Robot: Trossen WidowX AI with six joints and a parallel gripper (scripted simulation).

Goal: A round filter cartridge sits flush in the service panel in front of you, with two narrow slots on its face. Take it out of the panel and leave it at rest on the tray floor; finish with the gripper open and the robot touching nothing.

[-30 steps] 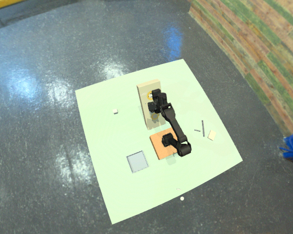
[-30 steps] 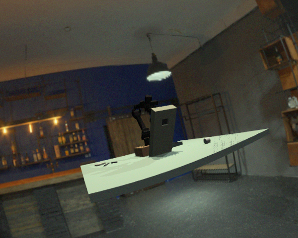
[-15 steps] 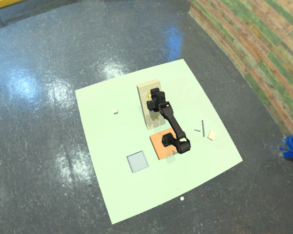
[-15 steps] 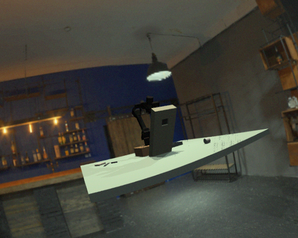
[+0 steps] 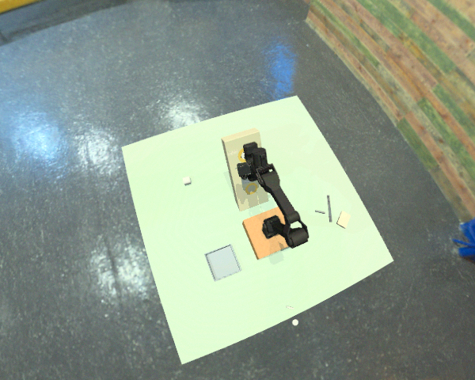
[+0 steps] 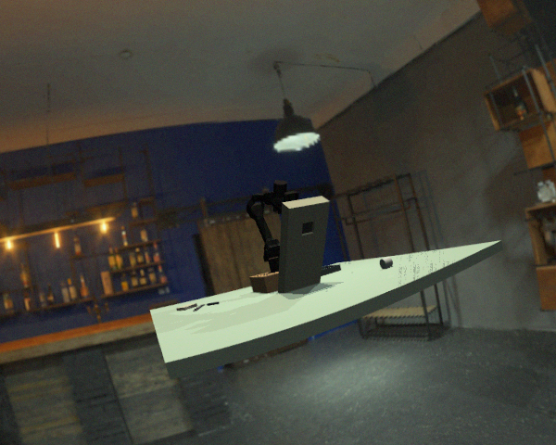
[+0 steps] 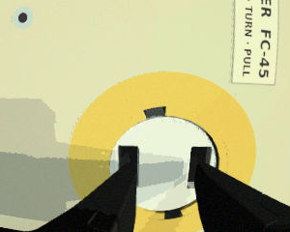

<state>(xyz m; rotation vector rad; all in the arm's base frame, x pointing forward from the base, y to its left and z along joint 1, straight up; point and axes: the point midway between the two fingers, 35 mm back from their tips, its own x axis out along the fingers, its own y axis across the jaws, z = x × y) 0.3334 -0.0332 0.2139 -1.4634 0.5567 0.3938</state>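
Now: the round filter cartridge 2 cm ahead of my gripper tip and 1 cm below it. The rest, counted from my gripper tip: small tan plate (51 cm behind, 42 cm to the right, 27 cm below); then small white cylinder (12 cm ahead, 30 cm to the left, 25 cm below); then grey tray (38 cm behind, 32 cm to the left, 27 cm below).
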